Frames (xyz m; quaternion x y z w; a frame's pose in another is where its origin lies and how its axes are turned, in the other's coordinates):
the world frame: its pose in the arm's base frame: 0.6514 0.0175 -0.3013 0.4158 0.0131 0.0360 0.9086
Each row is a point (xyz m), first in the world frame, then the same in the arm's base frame.
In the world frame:
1: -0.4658 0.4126 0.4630
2: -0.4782 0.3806 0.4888
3: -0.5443 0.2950 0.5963
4: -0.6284 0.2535 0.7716
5: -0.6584 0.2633 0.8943
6: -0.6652 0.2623 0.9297
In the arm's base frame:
1: 0.1894 -0.0986 0.3107
2: 0.1801 -0.1399 0.3033
3: 0.1247 -0.2819 0.3084
4: 0.0525 -0.4476 0.3912
5: 0.0286 -0.5361 0.4786
6: 0.0238 -0.5640 0.5010

